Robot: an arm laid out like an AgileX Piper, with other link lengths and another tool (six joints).
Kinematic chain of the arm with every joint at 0, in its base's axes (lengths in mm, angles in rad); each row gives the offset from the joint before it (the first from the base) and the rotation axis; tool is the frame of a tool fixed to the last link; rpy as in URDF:
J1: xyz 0 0 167.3 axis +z
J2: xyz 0 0 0 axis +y
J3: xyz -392.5 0 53.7 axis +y
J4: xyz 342.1 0 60.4 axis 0.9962 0 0.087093
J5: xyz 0 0 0 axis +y
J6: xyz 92.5 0 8.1 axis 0.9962 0 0.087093
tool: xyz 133.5 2 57.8 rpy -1.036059 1.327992 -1.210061
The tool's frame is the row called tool.
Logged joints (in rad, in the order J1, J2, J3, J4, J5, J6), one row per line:
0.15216, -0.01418, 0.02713, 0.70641, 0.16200, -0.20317
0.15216, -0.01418, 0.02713, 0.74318, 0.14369, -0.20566
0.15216, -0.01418, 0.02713, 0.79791, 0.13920, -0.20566
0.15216, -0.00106, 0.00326, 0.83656, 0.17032, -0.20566
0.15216, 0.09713, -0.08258, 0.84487, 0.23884, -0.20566
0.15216, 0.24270, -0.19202, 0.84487, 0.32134, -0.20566
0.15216, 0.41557, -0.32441, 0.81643, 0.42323, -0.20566
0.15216, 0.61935, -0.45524, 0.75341, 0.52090, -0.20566
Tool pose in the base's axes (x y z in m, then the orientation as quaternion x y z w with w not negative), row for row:
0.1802, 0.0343, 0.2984, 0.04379, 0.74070, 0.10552, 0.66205
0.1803, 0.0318, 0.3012, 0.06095, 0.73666, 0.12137, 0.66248
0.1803, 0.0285, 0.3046, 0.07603, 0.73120, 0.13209, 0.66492
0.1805, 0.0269, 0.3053, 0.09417, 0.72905, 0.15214, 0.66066
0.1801, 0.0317, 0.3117, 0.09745, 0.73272, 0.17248, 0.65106
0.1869, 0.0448, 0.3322, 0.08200, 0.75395, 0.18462, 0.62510
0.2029, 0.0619, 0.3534, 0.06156, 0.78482, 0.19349, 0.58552
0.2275, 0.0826, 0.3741, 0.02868, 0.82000, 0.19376, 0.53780
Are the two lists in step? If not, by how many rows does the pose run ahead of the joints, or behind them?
The pose runs 1 row behind the joints: the pose in row i belongs to the joints in row i - 1.
